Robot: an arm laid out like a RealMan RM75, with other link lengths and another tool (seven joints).
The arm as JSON. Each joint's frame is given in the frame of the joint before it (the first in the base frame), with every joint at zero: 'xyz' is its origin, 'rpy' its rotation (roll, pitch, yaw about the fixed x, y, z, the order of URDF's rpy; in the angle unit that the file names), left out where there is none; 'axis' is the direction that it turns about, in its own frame. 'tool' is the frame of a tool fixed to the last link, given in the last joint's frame.
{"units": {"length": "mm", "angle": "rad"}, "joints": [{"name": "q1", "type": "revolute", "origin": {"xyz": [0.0, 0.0, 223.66]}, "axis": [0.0, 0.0, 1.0]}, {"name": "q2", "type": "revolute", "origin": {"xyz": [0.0, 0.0, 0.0], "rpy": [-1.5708, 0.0, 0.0]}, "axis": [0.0, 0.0, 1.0]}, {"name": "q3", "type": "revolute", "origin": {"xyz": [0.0, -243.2, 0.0], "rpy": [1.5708, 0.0, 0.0]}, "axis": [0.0, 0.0, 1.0]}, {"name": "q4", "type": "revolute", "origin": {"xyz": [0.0, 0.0, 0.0], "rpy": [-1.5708, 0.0, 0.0]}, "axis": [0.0, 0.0, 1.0]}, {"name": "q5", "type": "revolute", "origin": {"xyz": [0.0, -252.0, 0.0], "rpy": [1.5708, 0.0, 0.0]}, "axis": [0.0, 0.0, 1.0]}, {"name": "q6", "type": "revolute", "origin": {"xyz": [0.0, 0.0, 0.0], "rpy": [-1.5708, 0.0, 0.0]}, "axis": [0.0, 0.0, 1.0]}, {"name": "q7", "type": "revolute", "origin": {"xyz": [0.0, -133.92, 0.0], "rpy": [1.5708, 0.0, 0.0]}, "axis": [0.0, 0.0, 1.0]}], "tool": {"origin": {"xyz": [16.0, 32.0, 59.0], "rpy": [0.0, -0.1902, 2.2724]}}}
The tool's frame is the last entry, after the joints.
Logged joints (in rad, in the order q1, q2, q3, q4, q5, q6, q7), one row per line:
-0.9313 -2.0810 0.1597 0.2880 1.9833 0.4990 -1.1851
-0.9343 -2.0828 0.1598 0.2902 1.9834 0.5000 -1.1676
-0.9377 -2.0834 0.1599 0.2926 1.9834 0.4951 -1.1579
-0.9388 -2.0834 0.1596 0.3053 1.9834 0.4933 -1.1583
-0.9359 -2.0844 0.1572 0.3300 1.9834 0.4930 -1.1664
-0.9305 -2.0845 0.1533 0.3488 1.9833 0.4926 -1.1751
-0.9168 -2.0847 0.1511 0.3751 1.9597 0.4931 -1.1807
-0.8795 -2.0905 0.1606 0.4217 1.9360 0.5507 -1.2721
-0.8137 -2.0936 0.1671 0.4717 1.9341 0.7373 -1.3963
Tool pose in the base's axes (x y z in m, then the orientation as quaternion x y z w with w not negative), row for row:
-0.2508 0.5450 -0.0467 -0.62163 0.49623 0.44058 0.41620
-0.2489 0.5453 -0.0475 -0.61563 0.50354 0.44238 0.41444
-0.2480 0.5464 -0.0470 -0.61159 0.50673 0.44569 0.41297
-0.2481 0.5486 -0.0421 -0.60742 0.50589 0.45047 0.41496
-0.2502 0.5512 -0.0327 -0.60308 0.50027 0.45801 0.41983
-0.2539 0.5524 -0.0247 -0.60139 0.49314 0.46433 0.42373
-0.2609 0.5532 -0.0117 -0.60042 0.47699 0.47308 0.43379
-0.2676 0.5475 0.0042 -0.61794 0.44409 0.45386 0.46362
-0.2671 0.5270 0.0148 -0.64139 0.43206 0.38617 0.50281
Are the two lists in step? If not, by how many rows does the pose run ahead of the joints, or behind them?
They are in step.
